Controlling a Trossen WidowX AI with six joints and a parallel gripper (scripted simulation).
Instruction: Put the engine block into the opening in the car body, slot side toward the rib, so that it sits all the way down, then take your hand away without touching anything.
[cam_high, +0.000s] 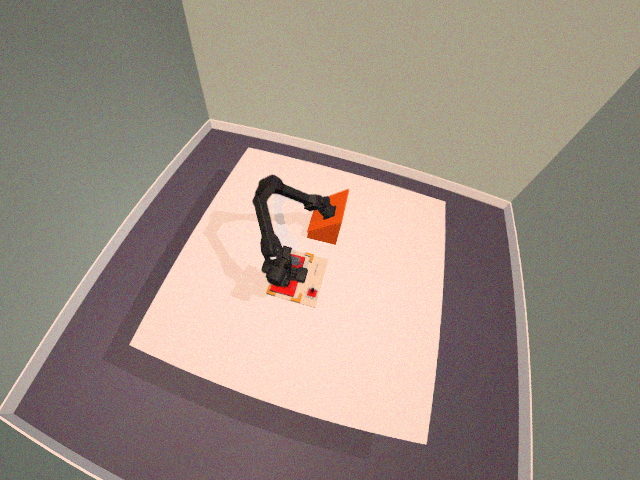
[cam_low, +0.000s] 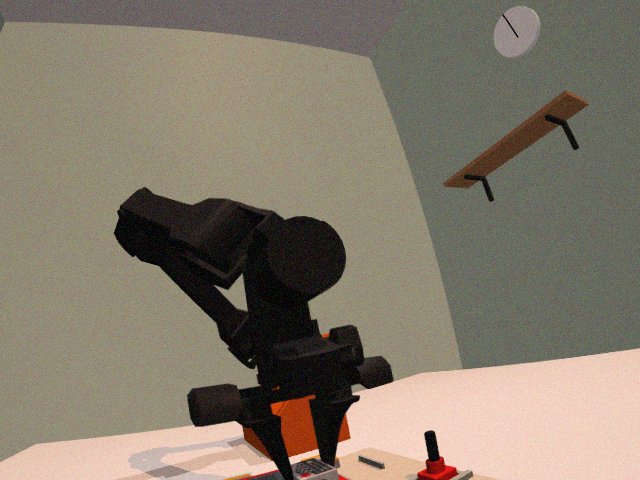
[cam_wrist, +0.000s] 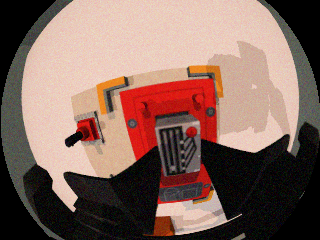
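Right now the grey engine block is 10 mm below my gripper tip.
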